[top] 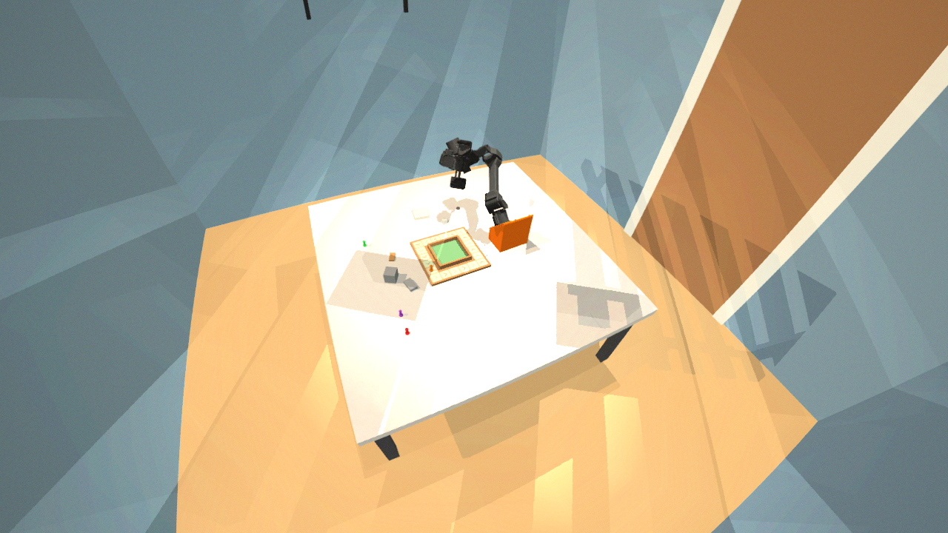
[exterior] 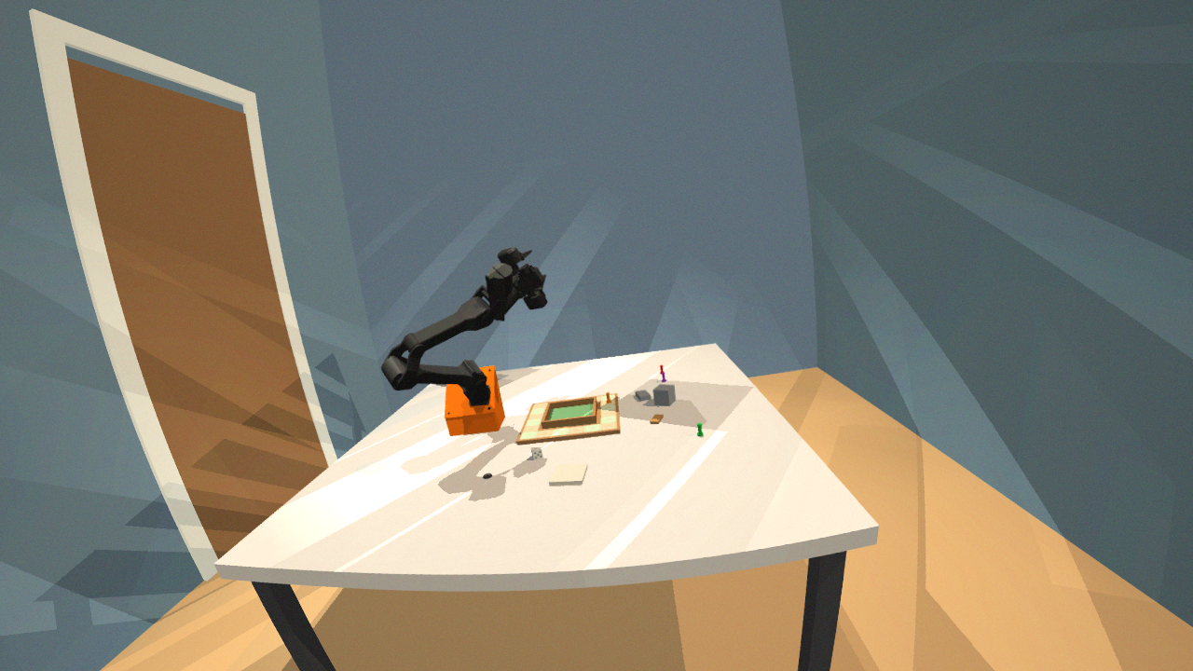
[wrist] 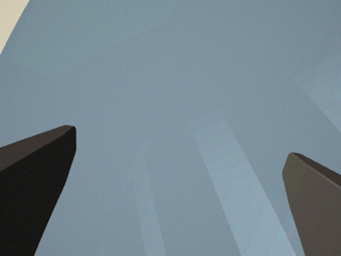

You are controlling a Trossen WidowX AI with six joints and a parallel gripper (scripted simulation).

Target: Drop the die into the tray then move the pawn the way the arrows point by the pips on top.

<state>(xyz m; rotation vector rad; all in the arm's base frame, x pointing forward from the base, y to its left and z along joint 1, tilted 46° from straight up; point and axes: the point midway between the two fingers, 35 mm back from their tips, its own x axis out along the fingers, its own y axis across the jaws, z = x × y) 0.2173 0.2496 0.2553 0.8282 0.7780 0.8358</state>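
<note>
Now: gripper tip 5 cm past the white die, 25 cm to the left of it and 46 cm above it. Also, from my gripper tip: orange pawn (14 cm ahead, 4 cm to the left, 44 cm below); then green dice tray (3 cm ahead, 3 cm to the right, 46 cm below); then grey flat piece (25 cm ahead, 8 cm to the left, 46 cm below).
</note>
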